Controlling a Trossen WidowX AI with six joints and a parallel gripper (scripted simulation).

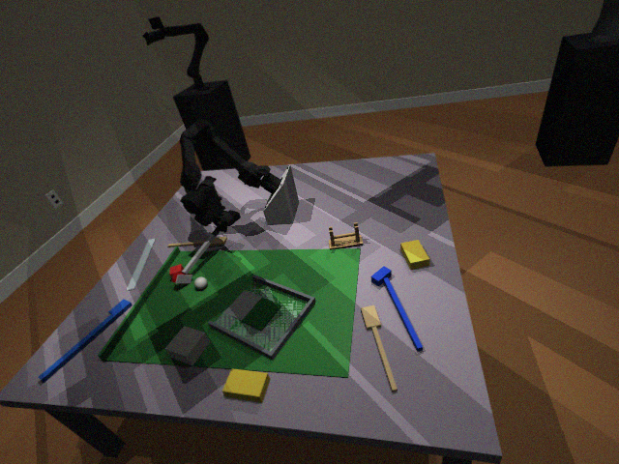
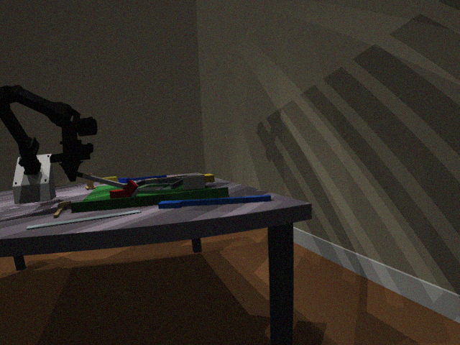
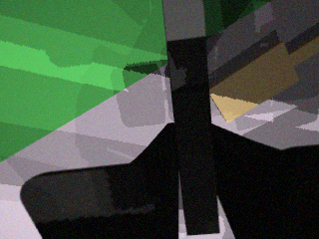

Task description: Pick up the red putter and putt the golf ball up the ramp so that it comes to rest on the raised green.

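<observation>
Now: gripper tip 110 mm short of the red putter and 30 mm to the left of it. The rest, counted from my gripper tip: pale strip 340 mm to the right, 120 mm ahead, 70 mm below; then red cube 180 mm ahead, 120 mm to the right, 50 mm below; then white golf ball 220 mm ahead, 50 mm below.
</observation>
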